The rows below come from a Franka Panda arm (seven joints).
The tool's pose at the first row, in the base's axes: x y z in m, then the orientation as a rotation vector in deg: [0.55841, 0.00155, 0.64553, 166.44, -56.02, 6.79]
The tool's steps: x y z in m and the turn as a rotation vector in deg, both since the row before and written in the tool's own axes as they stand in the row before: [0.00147, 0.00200, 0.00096, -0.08, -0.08, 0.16]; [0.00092, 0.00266, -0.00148, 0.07, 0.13, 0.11]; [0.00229, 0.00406, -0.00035, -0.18, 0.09, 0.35]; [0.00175, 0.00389, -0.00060, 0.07, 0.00, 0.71]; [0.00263, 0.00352, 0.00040, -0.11, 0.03, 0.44]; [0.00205, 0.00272, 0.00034, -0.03, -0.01, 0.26]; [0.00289, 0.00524, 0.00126, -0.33, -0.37, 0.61]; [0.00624, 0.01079, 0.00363, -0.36, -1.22, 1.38]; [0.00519, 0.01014, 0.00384, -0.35, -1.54, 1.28]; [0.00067, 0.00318, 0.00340, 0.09, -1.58, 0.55]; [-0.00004, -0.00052, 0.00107, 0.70, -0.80, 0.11]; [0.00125, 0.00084, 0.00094, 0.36, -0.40, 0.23]
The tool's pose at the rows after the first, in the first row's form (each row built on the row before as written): [0.55841, -0.00101, 0.64481, 166.32, -56.25, 6.64]; [0.55745, -0.00353, 0.64649, 166.29, -56.41, 6.87]; [0.55677, -0.00809, 0.64725, 165.94, -56.87, 6.93]; [0.55573, -0.01216, 0.64821, 165.67, -57.92, 7.01]; [0.55560, -0.01657, 0.64824, 165.35, -58.53, 7.02]; [0.55549, -0.01999, 0.64824, 165.20, -58.90, 7.01]; [0.55446, -0.02598, 0.64752, 164.74, -59.77, 6.34]; [0.55245, -0.03857, 0.64506, 164.16, -61.88, 4.49]; [0.54972, -0.04992, 0.64219, 163.70, -63.90, 2.17]; [0.54805, -0.05297, 0.63903, 164.00, -65.00, -0.01]; [0.54835, -0.05263, 0.63793, 164.81, -65.53, -0.76]; [0.54866, -0.05414, 0.63704, 165.12, -66.05, -1.12]
